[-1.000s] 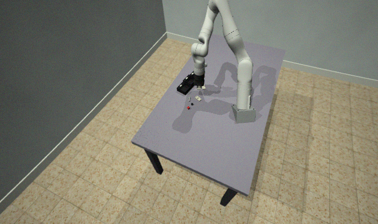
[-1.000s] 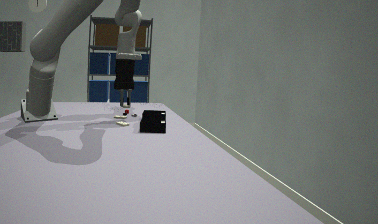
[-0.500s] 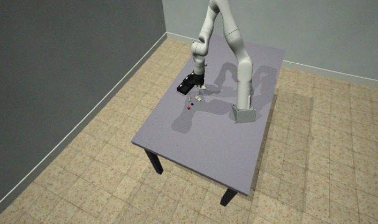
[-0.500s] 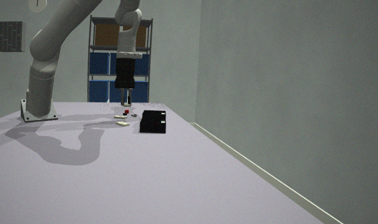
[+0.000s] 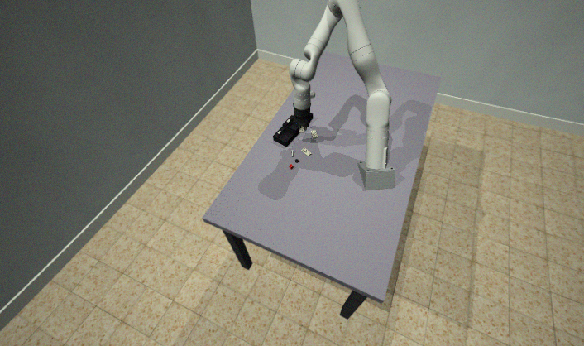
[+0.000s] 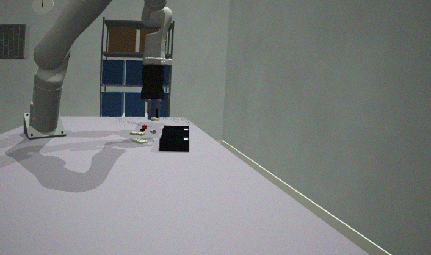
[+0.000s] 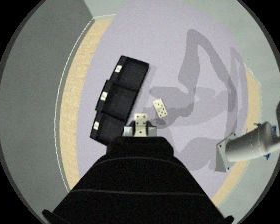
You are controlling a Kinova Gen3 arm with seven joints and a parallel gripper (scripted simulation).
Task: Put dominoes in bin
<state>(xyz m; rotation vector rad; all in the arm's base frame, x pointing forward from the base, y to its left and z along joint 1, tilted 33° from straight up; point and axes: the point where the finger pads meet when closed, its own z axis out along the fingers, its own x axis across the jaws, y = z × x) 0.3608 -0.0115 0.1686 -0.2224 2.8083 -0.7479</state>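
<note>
The grey bolt is 2 cm ahead of my hand, 11 cm to the left of it and 8 cm below it. Round my hand: black piece: 2 cm behind, 16 cm to the left, 8 cm below; then pale domino: 1 cm below; then red piece: 1 cm behind, 20 cm to the left, 8 cm below.
</note>
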